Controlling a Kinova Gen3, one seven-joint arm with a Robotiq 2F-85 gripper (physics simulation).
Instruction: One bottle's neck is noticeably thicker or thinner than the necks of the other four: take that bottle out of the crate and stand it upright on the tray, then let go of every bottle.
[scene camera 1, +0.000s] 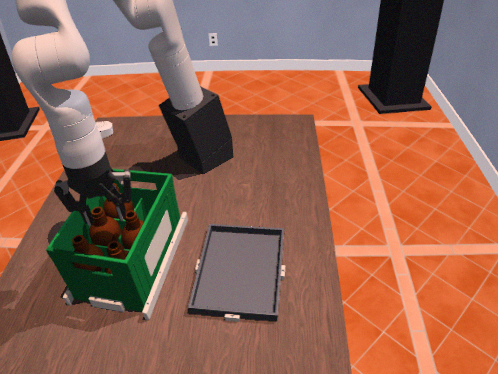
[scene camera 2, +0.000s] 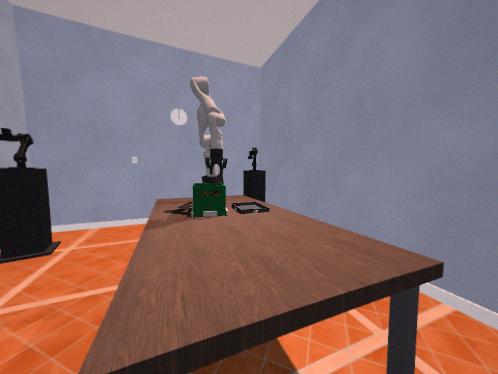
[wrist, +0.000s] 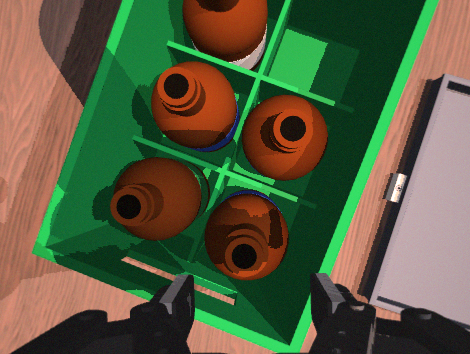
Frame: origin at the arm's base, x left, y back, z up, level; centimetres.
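Where they show: gripper, fingertip midpoint: (scene camera 1: 106, 220) (scene camera 2: 216, 175) (wrist: 251, 294); arm's base at its link origin: (scene camera 1: 187, 99).
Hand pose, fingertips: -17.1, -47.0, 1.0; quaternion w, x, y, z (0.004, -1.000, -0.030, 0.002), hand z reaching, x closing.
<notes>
Each offset is from my fingertips to the top centre of the thing, as dx, dy, dz. "*": to the spot under its first point. Level surfaces: height alone.
The green crate {-1.4, +9.7, -5.9} (scene camera 1: 100, 285) (scene camera 2: 209, 206) (wrist: 42, 247) holds several brown bottles, standing in its compartments: back left (scene camera 1: 112, 208) (wrist: 225, 27), middle left (scene camera 1: 106, 233) (wrist: 210, 110), middle right (scene camera 1: 133, 236) (wrist: 260, 150), front left (scene camera 1: 90, 248) (wrist: 170, 200) and front right (scene camera 1: 115, 247) (wrist: 220, 225). The back left bottle's neck is mostly out of the wrist view. I cannot tell which neck differs. My gripper (scene camera 1: 104, 219) (scene camera 2: 215, 174) (wrist: 251, 294) is open and empty, pointing down over the crate. The grey tray {+25.1, +1.8, -20.9} (scene camera 1: 240, 270) (scene camera 2: 255, 211) (wrist: 435, 200) stands right of the crate, with no bottle on it.
White strips {* +7.6, +3.6, -21.7} (scene camera 1: 165, 270) edge the crate's base, and small white tabs {* +21.6, -11.1, -22.0} (scene camera 1: 232, 317) sit at the tray's sides. The crate's walls and dividers {* +0.1, +13.8, -14.0} (wrist: 260, 77) stand around the bottles. A black arm base (scene camera 1: 205, 140) stands at the back of the wooden table {dz -23.4} (scene camera 1: 270, 165) (scene camera 2: 260, 260).
</notes>
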